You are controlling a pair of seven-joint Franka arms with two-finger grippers.
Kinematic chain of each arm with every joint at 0, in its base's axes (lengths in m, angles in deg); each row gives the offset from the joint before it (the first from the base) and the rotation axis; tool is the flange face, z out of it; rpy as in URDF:
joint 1: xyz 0 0 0.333 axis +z
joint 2: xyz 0 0 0 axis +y
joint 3: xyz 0 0 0.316 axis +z
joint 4: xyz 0.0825 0 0 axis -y
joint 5: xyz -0.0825 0 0.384 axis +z
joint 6: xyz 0 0 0 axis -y
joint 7: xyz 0.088 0 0 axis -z
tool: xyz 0 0 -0.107 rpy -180 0 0
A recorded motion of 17 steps. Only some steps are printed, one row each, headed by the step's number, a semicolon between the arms.
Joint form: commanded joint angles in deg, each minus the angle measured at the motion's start. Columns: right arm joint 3, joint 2, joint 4, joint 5, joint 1, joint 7, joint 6; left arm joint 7, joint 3, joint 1, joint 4, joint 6, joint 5, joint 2.
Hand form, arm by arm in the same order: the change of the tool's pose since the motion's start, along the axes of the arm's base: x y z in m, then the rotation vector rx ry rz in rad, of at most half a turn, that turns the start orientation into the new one. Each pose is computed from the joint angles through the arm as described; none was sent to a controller.
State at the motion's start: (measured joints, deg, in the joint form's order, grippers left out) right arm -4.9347 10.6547 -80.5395 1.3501 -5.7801 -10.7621 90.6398; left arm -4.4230 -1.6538 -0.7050 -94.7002 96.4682 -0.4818 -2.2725
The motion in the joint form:
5: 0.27 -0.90 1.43 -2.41 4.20 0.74 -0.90; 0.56 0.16 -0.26 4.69 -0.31 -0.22 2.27
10: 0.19 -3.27 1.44 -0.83 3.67 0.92 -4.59; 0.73 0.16 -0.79 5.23 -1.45 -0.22 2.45
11: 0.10 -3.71 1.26 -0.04 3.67 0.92 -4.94; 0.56 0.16 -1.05 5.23 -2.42 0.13 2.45
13: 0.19 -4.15 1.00 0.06 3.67 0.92 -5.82; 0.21 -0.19 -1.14 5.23 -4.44 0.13 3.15
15: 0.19 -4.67 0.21 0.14 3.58 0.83 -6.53; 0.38 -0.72 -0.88 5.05 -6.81 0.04 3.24
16: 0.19 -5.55 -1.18 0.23 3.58 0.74 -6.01; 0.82 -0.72 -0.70 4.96 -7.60 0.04 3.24
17: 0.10 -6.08 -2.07 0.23 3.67 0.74 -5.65; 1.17 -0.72 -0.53 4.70 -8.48 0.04 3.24
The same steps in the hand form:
5: 0.0006 0.0429 0.0200 -0.0431 -0.0189 0.0652; 0.0130 -0.0016 0.0169 -0.0057 -0.0367 -0.0115
10: -0.0186 0.0408 0.0389 -0.0095 -0.0004 0.0515; 0.0119 -0.0068 0.0177 -0.0051 -0.0231 -0.0239
11: -0.0215 0.0416 0.0415 0.0048 -0.0008 0.0509; 0.0101 -0.0086 0.0160 0.0014 -0.0064 -0.0257
13: -0.0254 0.0430 0.0425 0.0090 0.0109 0.0527; 0.0099 -0.0129 0.0059 0.0030 0.0410 -0.0275
15: -0.0296 0.0424 0.0403 0.0137 0.0275 0.0528; 0.0056 -0.0154 -0.0002 0.0038 0.0871 -0.0355
16: -0.0333 0.0426 0.0386 0.0165 0.0270 0.0541; 0.0042 -0.0135 -0.0021 0.0046 0.1024 -0.0402
17: -0.0355 0.0426 0.0373 0.0172 0.0269 0.0539; 0.0025 -0.0118 -0.0055 0.0054 0.1222 -0.0434

